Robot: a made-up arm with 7 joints. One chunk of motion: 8 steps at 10 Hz.
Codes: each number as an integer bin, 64 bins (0 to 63) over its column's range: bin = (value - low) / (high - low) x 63, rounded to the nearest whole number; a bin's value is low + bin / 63 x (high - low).
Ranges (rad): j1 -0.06..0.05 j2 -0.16..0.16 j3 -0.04..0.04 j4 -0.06..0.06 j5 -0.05..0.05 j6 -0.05..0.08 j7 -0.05..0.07
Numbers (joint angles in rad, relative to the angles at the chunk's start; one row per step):
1: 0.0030 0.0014 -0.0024 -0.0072 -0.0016 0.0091 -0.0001
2: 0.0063 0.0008 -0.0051 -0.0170 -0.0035 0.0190 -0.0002
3: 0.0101 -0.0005 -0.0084 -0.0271 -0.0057 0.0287 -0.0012
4: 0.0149 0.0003 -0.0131 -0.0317 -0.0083 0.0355 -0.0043
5: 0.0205 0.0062 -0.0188 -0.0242 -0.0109 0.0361 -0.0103
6: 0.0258 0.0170 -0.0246 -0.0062 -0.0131 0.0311 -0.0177
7: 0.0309 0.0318 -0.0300 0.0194 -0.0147 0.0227 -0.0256
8: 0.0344 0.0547 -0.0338 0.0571 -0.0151 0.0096 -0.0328
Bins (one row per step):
1: 36 32 30 28 30 29 26
2: 38 32 27 23 29 33 26
3: 40 31 25 17 28 38 26
4: 43 32 21 15 26 41 24
5: 46 33 17 19 25 42 21
6: 49 35 12 28 23 39 17
7: 52 38 8 42 22 35 13
8: 54 42 5 61 22 29 9

